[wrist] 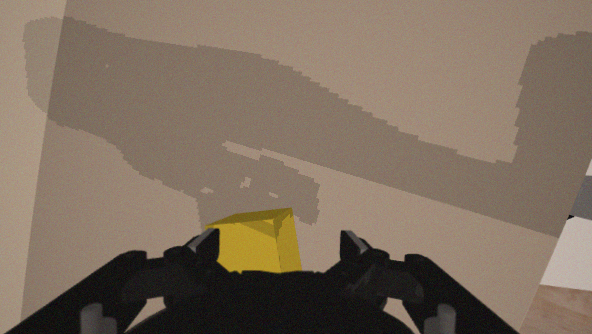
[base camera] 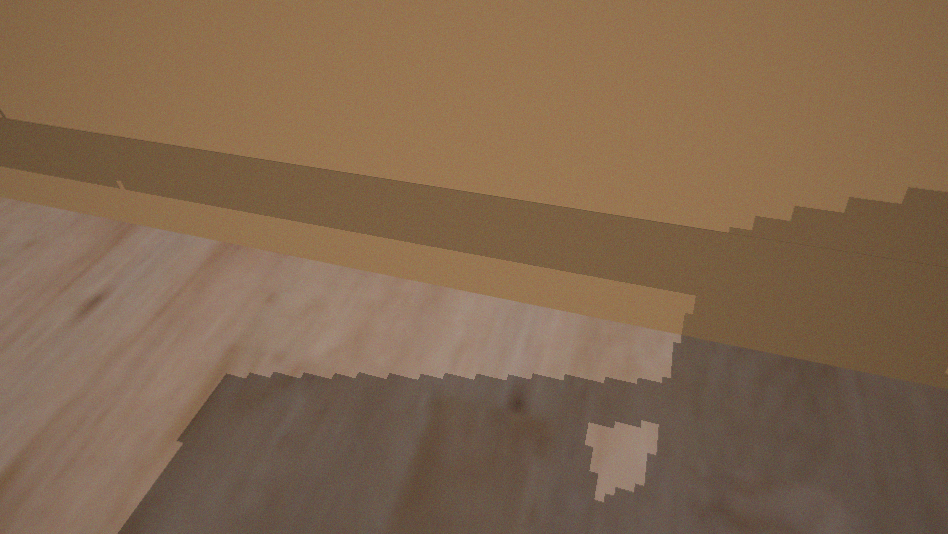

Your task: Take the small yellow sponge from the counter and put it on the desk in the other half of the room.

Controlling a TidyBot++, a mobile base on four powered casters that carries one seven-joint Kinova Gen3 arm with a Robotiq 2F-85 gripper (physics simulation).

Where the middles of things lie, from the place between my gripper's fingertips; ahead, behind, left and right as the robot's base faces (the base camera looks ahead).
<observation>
Right now my hand is 40 mm to the right of the small yellow sponge (wrist: 266,240), 30 mm short of it and 30 mm above it.
</observation>
